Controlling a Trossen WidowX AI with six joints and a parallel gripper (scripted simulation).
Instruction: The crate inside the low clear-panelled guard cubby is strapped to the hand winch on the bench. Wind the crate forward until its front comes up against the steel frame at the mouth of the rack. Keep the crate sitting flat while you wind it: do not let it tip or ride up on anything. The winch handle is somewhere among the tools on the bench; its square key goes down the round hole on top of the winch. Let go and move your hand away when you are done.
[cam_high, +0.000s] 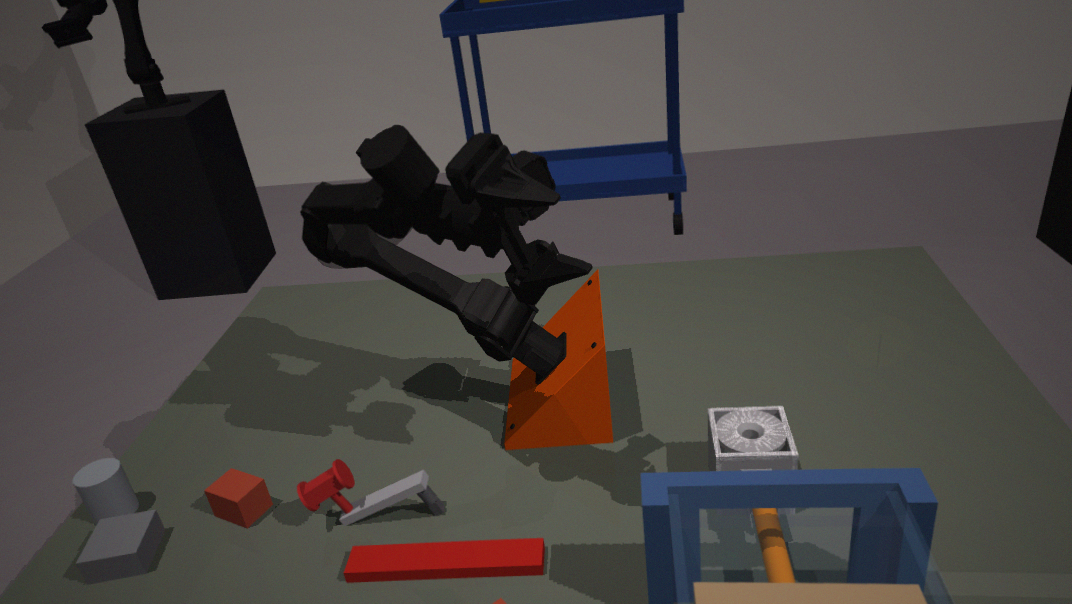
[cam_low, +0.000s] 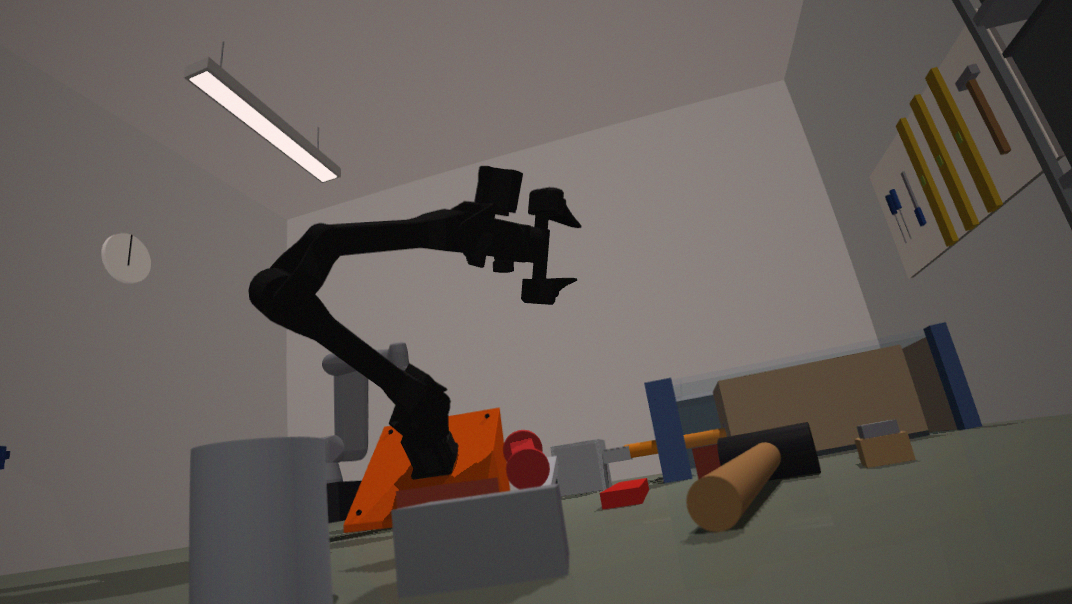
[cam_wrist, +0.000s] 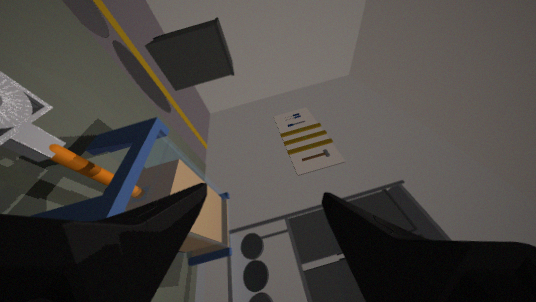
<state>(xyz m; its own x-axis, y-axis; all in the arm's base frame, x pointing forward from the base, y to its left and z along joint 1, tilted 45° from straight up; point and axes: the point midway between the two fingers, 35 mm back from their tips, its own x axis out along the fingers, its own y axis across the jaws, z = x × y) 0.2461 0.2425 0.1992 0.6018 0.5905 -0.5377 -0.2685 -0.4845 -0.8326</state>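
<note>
My gripper tip is 6 cm past the grey crank arm, 29 cm to the left of it and 36 cm above it. Round my gripper tip: frame 8 cm ahead, 17 cm to the left, 29 cm below; then red bar 2 cm ahead, 19 cm to the right, 39 cm below; then grey winch 9 cm behind, 17 cm to the left, 36 cm below.
</note>
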